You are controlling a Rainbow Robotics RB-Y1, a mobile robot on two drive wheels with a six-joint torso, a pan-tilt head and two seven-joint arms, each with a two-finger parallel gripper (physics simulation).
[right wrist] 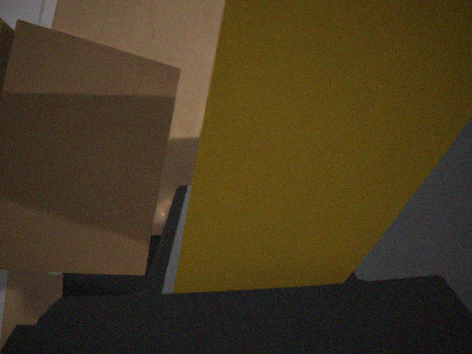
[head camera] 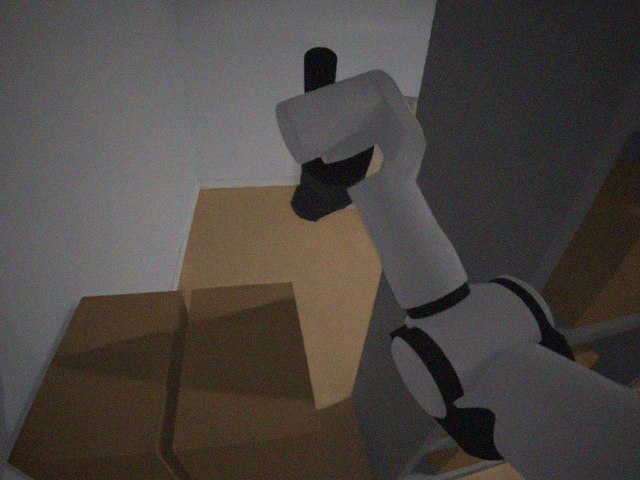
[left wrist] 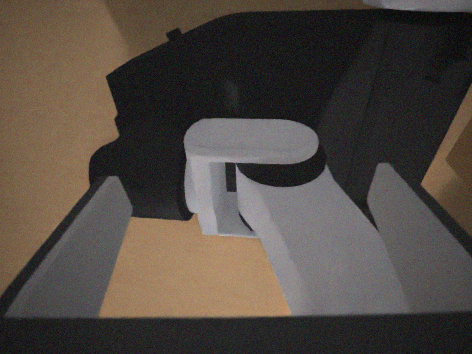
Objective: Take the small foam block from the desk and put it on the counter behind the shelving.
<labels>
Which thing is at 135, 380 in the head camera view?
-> A brown cardboard box.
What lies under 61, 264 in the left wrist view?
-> My left gripper.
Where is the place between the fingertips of my right gripper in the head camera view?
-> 327, 210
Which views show the yellow foam block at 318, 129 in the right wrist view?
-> The right wrist view only.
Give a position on a brown cardboard box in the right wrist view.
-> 92, 122
</labels>
